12 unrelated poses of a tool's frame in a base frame.
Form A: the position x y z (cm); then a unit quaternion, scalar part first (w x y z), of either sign.
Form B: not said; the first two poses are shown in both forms.
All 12 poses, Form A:
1: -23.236, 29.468, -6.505, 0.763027, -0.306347, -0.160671, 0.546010
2: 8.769, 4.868, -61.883, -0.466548, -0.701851, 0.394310, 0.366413
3: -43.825, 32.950, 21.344, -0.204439, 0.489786, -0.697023, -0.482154
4: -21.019, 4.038, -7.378, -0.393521, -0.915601, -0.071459, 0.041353
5: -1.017, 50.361, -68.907, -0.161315, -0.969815, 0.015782, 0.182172
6: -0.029, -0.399, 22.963, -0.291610, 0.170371, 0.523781, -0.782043
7: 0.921, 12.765, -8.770, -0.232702, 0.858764, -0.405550, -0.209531
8: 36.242, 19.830, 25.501, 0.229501, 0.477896, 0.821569, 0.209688
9: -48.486, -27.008, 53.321, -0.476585, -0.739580, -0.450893, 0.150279
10: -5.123, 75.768, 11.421, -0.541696, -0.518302, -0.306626, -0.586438
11: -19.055, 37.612, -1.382, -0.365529, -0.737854, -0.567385, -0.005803
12: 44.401, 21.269, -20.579, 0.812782, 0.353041, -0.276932, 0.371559
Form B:
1: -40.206, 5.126, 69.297, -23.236, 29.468, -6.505
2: 107.420, 8.419, -64.843, 8.769, 4.868, -61.883
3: 133.733, 49.227, -131.958, -43.825, 32.950, 21.344
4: 133.862, 7.583, 5.692, -21.019, 4.038, -7.378
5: 160.128, 20.381, -5.472, -1.017, 50.361, -68.907
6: -66.824, -2.235, 140.576, -0.029, -0.399, 22.963
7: -164.052, 33.272, -45.764, 0.921, 12.765, -8.770
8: 145.046, 10.177, 116.416, 36.242, 19.830, 25.501
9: 131.318, 40.697, 43.689, -48.486, -27.008, 53.321
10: 73.396, -16.004, 82.580, -5.123, 75.768, 11.421
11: 143.307, 23.968, 67.065, -19.055, 37.612, -1.382
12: 31.642, -45.440, 35.601, 44.401, 21.269, -20.579
